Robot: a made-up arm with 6 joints. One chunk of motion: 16 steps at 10 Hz.
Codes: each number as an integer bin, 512 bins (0 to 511) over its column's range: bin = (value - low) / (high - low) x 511, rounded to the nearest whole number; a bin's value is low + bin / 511 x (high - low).
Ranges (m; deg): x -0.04..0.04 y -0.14..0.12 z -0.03..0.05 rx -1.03..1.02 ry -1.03..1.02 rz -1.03..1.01
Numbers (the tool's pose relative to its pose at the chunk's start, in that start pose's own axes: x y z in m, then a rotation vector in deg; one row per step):
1: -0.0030 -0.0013 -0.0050 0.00 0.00 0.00
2: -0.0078 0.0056 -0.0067 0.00 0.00 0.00
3: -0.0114 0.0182 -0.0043 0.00 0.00 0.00
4: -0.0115 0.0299 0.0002 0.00 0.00 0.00
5: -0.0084 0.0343 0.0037 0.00 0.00 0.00
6: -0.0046 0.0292 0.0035 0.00 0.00 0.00
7: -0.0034 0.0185 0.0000 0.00 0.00 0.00
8: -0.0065 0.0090 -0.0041 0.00 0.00 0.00
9: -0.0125 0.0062 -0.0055 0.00 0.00 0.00
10: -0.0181 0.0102 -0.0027 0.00 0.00 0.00
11: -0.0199 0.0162 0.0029 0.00 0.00 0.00
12: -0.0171 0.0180 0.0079 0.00 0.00 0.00
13: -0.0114 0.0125 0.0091 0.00 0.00 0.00
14: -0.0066 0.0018 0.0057 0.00 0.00 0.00
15: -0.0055 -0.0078 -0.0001 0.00 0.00 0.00
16: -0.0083 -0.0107 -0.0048 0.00 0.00 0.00
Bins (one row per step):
1: 236 273 160 257 257 258
2: 206 286 149 257 257 258
3: 183 311 164 257 257 258
4: 182 334 193 257 257 258
5: 202 343 215 257 257 258
6: 226 333 214 257 257 258
7: 234 312 192 257 257 258
8: 214 293 165 257 257 258
9: 176 287 156 257 257 258
10: 140 295 174 257 257 258
11: 128 307 210 257 257 258
12: 146 311 242 257 257 258
13: 183 300 250 257 257 258
14: 213 279 228 257 257 258
15: 220 260 191 257 257 258
16: 202 254 161 257 257 258

